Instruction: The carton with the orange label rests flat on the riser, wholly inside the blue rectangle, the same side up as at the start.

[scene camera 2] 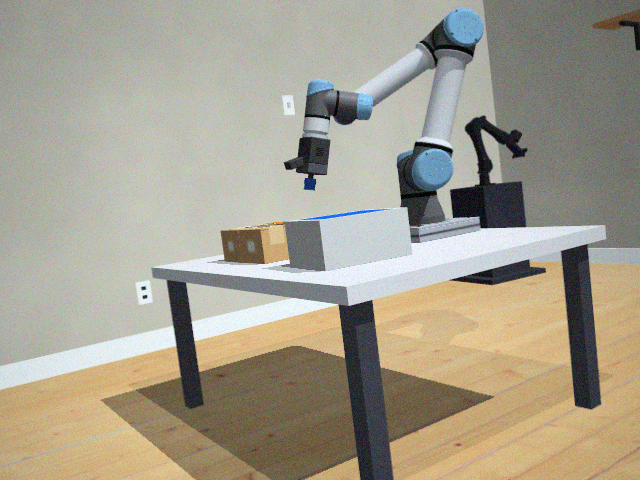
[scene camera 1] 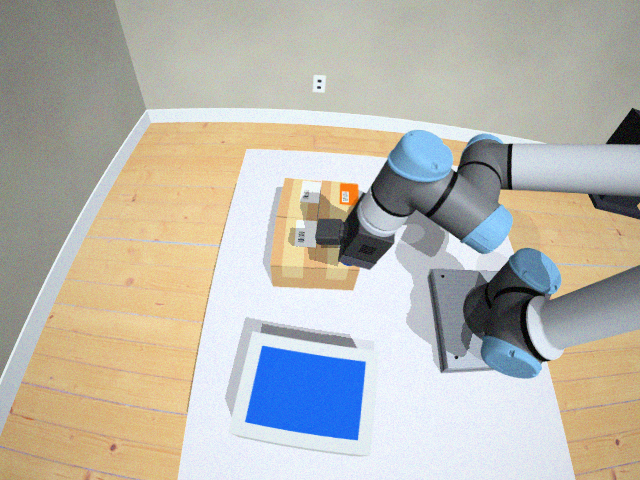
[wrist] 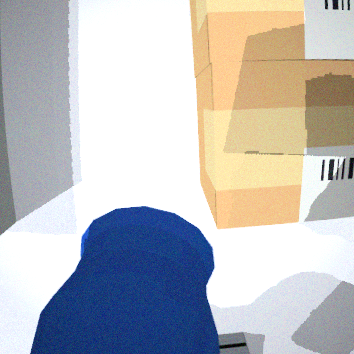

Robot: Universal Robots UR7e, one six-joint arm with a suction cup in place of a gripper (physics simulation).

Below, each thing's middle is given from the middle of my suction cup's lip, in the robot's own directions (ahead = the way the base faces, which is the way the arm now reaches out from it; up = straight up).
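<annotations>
So my suction cup is 150 mm above the riser [scene camera 1: 300, 394], and it's 40 mm short of the riser and 260 mm to the right of it.
</annotations>
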